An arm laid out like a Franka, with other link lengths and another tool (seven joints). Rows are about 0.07 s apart.
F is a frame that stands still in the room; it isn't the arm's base.
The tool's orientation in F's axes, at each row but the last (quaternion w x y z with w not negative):
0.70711, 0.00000, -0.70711, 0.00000
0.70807, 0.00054, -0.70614, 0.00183
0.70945, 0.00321, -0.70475, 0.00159
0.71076, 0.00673, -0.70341, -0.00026
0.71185, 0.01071, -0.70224, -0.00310
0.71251, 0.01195, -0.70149, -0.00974
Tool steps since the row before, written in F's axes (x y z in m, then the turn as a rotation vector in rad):
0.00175, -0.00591, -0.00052, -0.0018, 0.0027, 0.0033
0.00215, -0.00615, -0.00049, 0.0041, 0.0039, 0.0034
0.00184, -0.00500, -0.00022, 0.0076, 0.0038, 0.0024
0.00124, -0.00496, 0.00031, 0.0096, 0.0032, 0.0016
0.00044, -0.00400, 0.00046, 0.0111, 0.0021, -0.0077
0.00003, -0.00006, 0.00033, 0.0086, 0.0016, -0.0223
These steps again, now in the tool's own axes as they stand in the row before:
-0.00052, -0.00591, -0.00175, 0.0033, 0.0027, 0.0018
-0.00050, -0.00616, -0.00213, 0.0034, 0.0039, -0.0041
-0.00020, -0.00501, -0.00181, 0.0024, 0.0038, -0.0076
0.00037, -0.00497, -0.00119, 0.0017, 0.0031, -0.0096
0.00054, -0.00399, -0.00039, -0.0076, 0.0018, -0.0112
0.00033, -0.00005, -0.00002, -0.0222, 0.0009, -0.0090

